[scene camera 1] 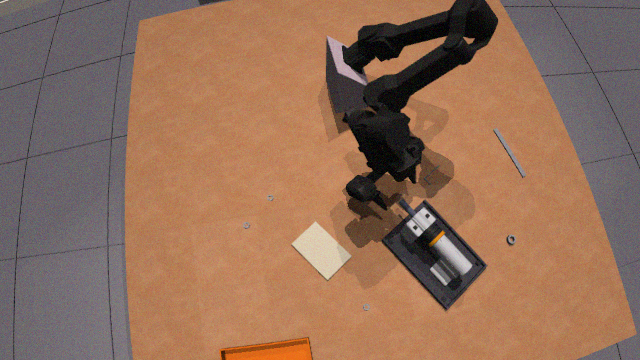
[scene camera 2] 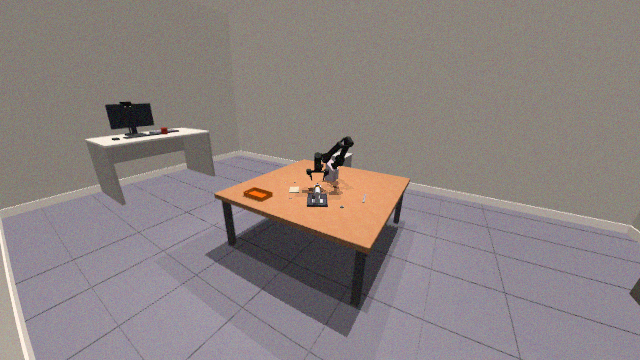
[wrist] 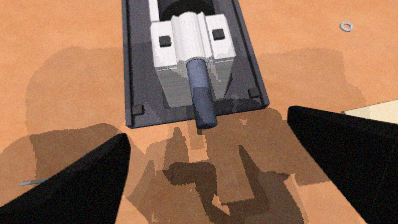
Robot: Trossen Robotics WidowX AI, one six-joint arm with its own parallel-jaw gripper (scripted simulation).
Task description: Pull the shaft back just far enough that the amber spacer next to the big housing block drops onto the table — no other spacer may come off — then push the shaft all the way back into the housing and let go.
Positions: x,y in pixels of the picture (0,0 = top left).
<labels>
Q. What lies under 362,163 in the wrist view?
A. My gripper.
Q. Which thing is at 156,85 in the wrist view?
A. A white support block.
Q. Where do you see a shaft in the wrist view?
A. At 205,117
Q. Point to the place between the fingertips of my gripper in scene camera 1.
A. At 400,196
</labels>
